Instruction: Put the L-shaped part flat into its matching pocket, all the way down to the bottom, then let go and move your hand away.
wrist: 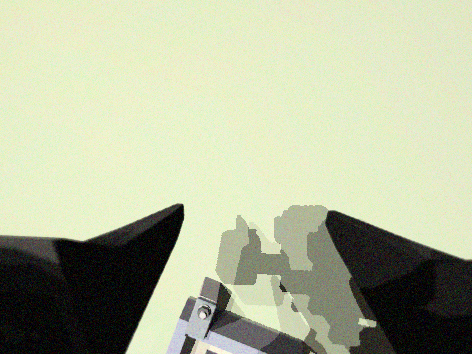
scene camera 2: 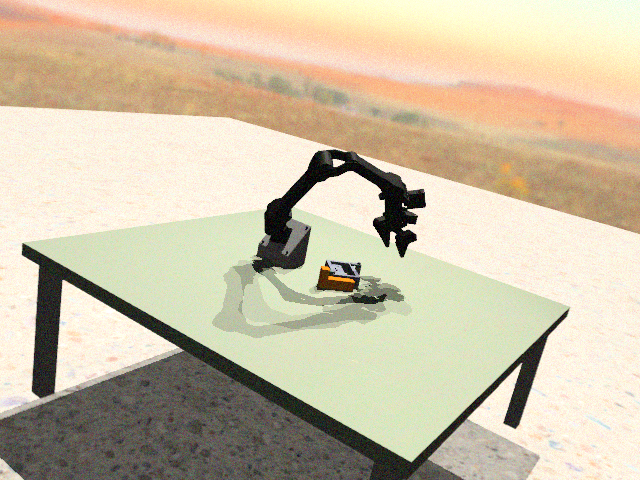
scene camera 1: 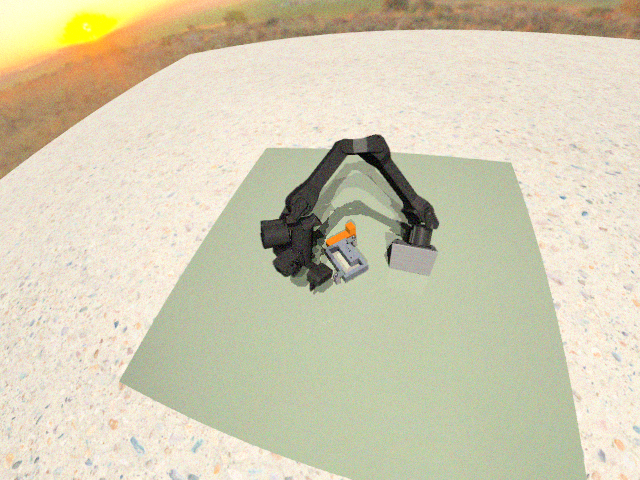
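Pixels of known places: gripper, fingertip midpoint: point(wrist: 255, 213) point(scene camera 2: 394, 252) point(scene camera 1: 300, 281); arm's base, origin of the base link: point(scene camera 2: 281, 235) point(scene camera 1: 418, 245).
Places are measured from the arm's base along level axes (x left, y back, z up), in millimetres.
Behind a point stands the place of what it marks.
Observation:
The orange L-shaped part point(scene camera 1: 339, 238) @(x -50, y -268, z -53 mm) point(scene camera 2: 338, 283) @(x -69, y -277, z -63 mm) is outside the pocket, close along one side of the grey fixture point(scene camera 1: 356, 273) @(x 87, y -193, z -59 mm) point(scene camera 2: 334, 268) @(x 6, y -218, z -48 mm) point(wrist: 260, 334) @(x 46, y -282, z -67 mm). It seems to stand on its long leg, with the short leg up at the end nearer the arm's base. The fixture's opening faces up; its exact pocket shape is hard to make out. My gripper point(scene camera 1: 317, 262) point(scene camera 2: 395, 251) @(x 179, y -346, z 19 mm) point(wrist: 255, 213) @(x 179, y -346, z 19 mm) is open and empty, pointing down, well above the table and off to the fixture's outer side. In the wrist view part of the fixture shows at the bottom edge; the orange part does not show.
The arm's grey base point(scene camera 1: 412, 257) @(x 51, y -21, z 2 mm) point(scene camera 2: 285, 249) @(x -38, y -49, z -29 mm) stands on the green table top point(scene camera 1: 361, 361) @(x 358, y -150, z -83 mm) point(scene camera 2: 361, 372) @(x -490, y -572, z -83 mm) point(wrist: 250, 100) @(x 275, y -405, z -83 mm), on the other side of the fixture from the gripper. A small bracket with a bolt point(wrist: 203, 313) @(x 113, y -257, z -35 mm) sits at the fixture's corner. The arm's shadows fall across the table.

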